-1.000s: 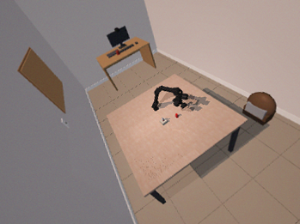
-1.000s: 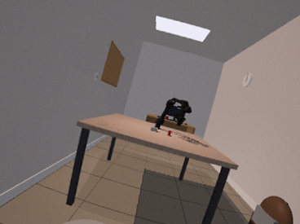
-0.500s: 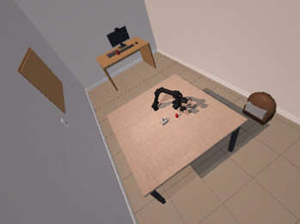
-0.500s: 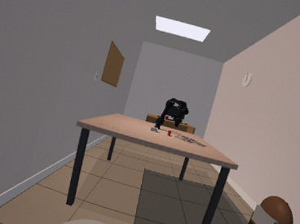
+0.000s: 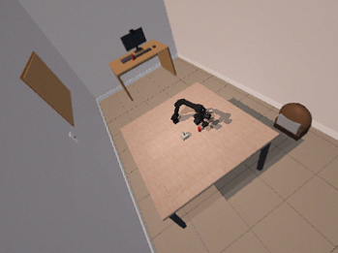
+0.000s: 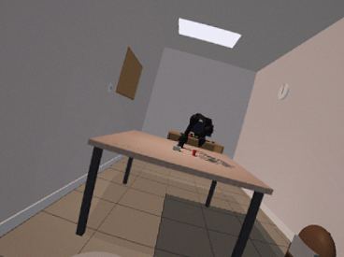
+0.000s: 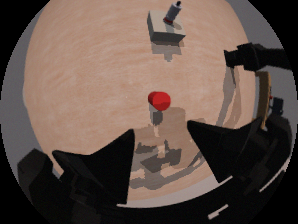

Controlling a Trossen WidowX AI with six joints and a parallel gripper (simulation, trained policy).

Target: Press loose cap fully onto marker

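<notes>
My gripper tip is 2 cm past the red cap, 2 cm to the left of it and 7 cm above it. Also, from my gripper tip: grey block 6 cm behind, 19 cm to the right, 8 cm below.
</notes>
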